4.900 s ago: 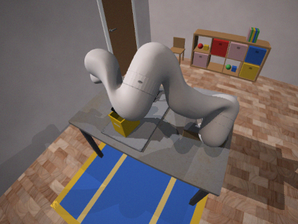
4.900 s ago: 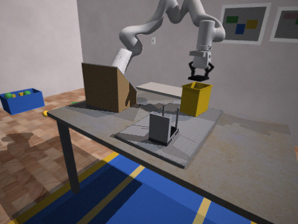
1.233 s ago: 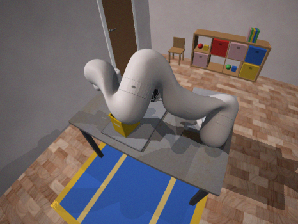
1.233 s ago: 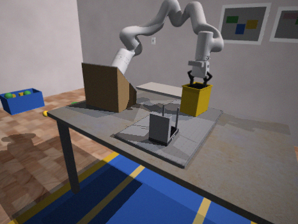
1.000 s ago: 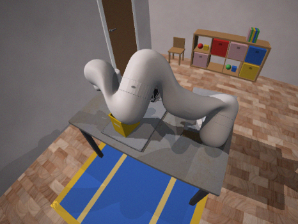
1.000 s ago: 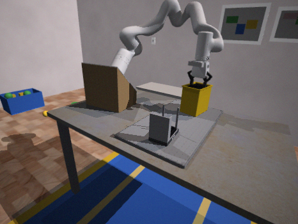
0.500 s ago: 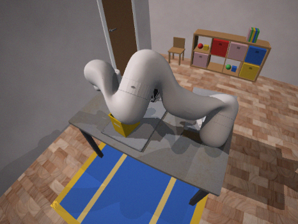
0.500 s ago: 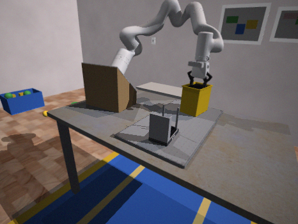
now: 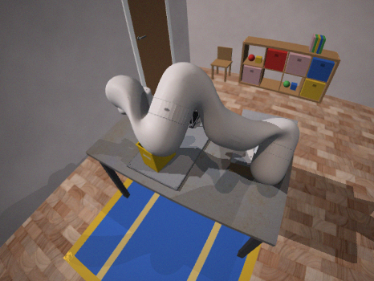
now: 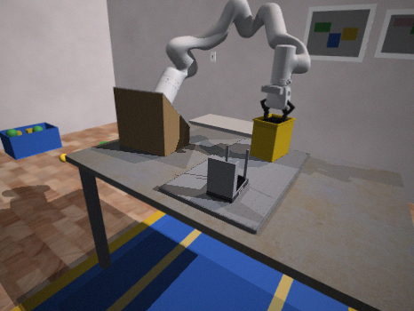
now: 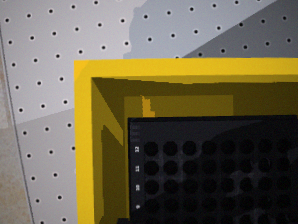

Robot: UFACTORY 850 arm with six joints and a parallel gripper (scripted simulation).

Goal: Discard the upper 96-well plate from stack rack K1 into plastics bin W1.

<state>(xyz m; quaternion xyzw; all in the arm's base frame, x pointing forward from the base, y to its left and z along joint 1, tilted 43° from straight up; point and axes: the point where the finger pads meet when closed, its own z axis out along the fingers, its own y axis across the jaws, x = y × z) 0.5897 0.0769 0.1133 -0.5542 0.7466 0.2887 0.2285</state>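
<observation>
Right now my hand is 1 cm above the black 96-well plate. The rest, counted from my hand: yellow plastics bin (9 cm below).
</observation>
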